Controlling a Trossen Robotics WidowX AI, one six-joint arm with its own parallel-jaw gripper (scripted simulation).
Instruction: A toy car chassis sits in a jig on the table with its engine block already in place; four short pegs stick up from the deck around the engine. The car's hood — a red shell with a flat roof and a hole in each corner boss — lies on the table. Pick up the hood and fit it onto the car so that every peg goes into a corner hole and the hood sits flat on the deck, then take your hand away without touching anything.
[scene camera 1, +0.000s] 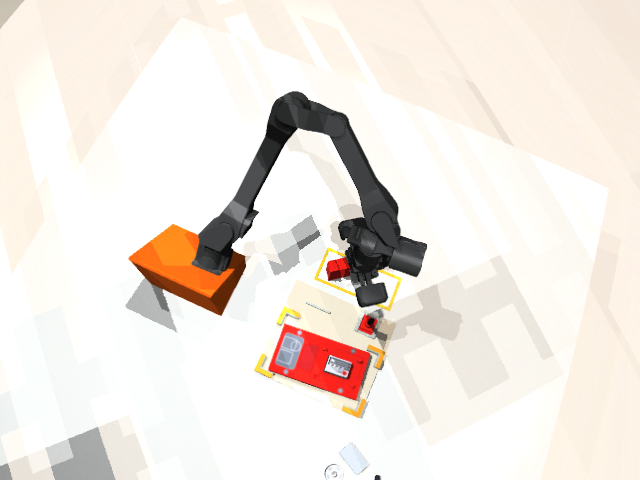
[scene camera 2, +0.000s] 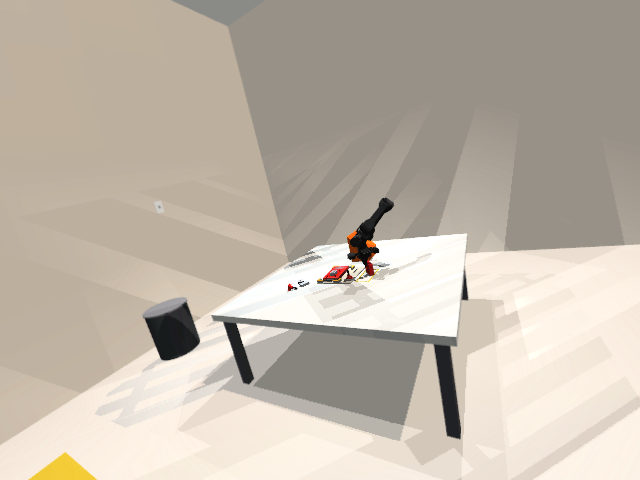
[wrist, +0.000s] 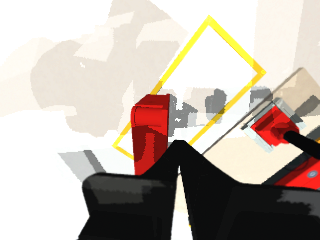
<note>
The pictures show: the gripper and a red hood.
The gripper shows as well in the wrist view.
</note>
